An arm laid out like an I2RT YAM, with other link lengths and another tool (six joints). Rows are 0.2 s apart.
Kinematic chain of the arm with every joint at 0, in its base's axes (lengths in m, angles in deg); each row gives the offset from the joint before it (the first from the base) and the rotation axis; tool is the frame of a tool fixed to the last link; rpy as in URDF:
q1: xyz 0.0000 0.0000 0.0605 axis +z
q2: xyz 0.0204 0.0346 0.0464 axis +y
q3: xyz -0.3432 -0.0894 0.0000 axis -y
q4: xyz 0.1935 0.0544 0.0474 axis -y
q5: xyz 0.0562 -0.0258 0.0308 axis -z
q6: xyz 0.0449 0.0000 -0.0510 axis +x
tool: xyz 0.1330 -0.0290 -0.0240 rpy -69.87 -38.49 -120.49
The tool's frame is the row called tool.
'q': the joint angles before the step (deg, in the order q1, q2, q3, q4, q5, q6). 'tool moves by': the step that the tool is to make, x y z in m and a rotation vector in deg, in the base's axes. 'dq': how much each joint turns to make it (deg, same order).
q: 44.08 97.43 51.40 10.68 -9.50 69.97
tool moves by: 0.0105 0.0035 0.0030 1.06 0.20 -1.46
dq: -0.77 1.07 1.59 0.27 0.05 1.15
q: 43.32 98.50 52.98 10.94 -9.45 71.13
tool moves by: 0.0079 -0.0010 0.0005 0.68 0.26 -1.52
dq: -0.90 0.61 0.51 0.52 0.13 0.92
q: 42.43 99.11 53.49 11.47 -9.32 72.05
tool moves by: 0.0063 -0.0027 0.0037 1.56 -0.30 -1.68
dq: -0.95 -0.23 -0.54 1.77 0.08 1.22
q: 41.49 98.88 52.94 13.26 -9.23 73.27
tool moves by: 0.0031 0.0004 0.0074 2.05 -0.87 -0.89
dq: -0.36 -0.67 -0.63 2.15 -0.06 1.11
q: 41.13 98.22 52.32 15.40 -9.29 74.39
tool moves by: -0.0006 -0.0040 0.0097 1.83 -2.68 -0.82
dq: 0.02 -1.98 -2.44 3.69 0.92 0.07
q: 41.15 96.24 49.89 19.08 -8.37 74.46
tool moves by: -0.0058 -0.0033 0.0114 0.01 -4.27 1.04
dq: 0.90 -2.61 -1.94 2.17 1.11 -2.63
